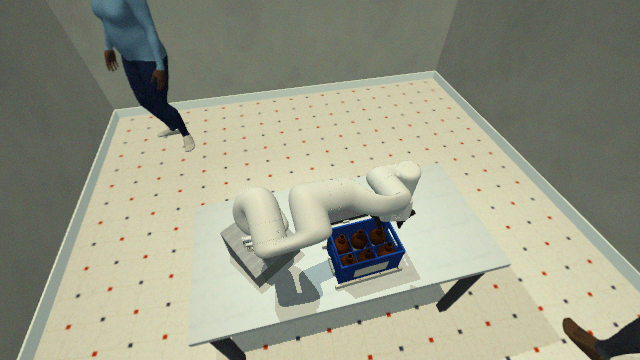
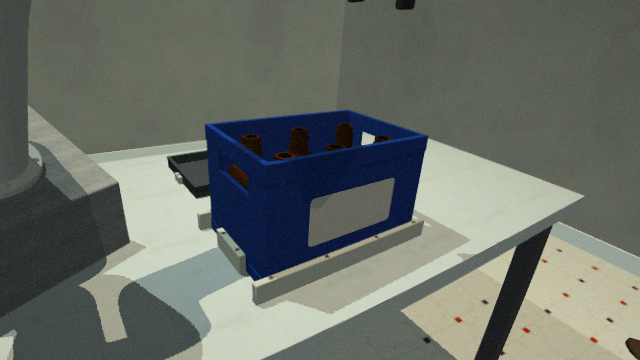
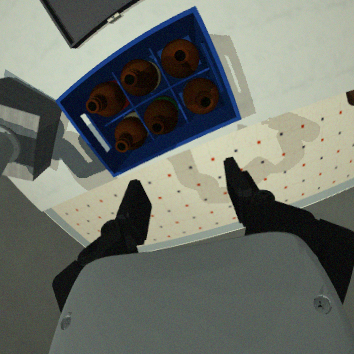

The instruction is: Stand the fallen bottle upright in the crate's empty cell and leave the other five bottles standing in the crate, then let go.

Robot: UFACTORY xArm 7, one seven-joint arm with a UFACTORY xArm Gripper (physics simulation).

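Frame: origin at the arm's base, x ahead, y left, z up, level; millimetres.
Seen in the pictures: gripper, between the fingertips: (image 1: pixel 388 225) (image 2: pixel 380 5) (image 3: pixel 183 183).
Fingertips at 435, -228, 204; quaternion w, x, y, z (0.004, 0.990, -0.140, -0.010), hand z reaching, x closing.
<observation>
A point is followed by its place in that frame, as x, y, z.
The blue crate (image 1: pixel 345 275) @(275, -253, -43) (image 2: pixel 240 235) @(259, -179, -93) (image 3: pixel 175 142) @(405, -256, 29) stands on the table with one brown bottle upright in each cell. The bottle in the front cell farthest from the arm's base (image 1: pixel 386 250) (image 2: pixel 382 139) (image 3: pixel 201 95) stands like its neighbours, such as the bottle behind it (image 1: pixel 377 236) @(472, -150, -17) (image 2: pixel 344 134) @(475, -146, 9) (image 3: pixel 180 58) @(485, -141, 21). All bottle necks stay inside the crate's walls; their bottoms are hidden. My gripper (image 1: pixel 390 227) @(435, -228, 204) (image 2: pixel 380 1) @(435, -228, 204) (image 3: pixel 183 183) @(435, -228, 204) is open and empty, its fingers wide apart. It is above the crate, clear of the bottles.
Pale strips (image 2: pixel 340 252) @(363, -268, -112) line the crate's foot. A dark shallow tray (image 2: pixel 197 192) @(292, 49, -129) lies behind the crate. The arm's base block (image 1: pixel 255 260) @(-54, -74, -18) (image 2: pixel 60 240) @(60, -77, -85) stands to the crate's left. A person in blue (image 1: pixel 130 37) stands beyond the table, and another person's foot (image 1: pixel 580 335) shows at lower right.
</observation>
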